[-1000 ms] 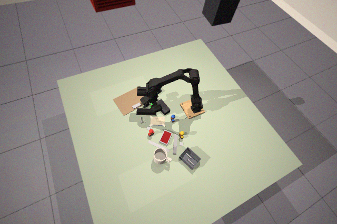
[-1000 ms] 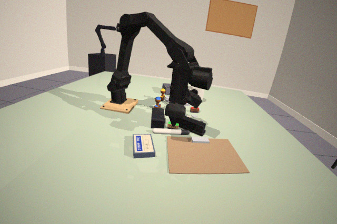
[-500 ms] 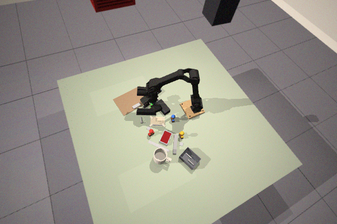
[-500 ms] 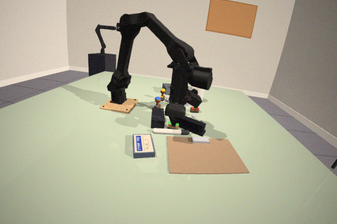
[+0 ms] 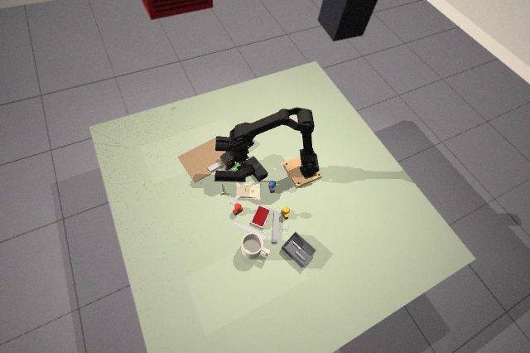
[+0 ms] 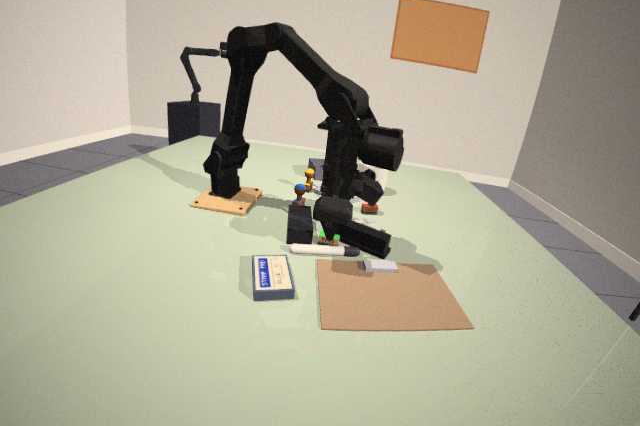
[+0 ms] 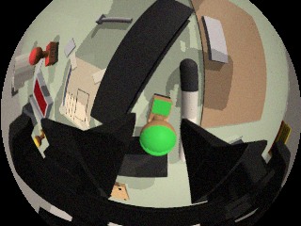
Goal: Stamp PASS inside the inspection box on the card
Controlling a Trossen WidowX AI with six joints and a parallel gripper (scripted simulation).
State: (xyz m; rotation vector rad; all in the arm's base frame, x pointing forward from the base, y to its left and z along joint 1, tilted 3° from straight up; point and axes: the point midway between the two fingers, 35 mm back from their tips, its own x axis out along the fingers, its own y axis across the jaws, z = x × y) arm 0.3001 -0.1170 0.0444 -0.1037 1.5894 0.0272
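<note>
The green-knobbed stamp lies 1 cm below my gripper tip. Also, from my gripper tip: cream card: 12 cm to the left, 3 cm below; then white marker: 2 cm ahead, 3 cm to the right, 2 cm below; then long black block: 5 cm ahead, 3 cm to the left, 1 cm below.
</note>
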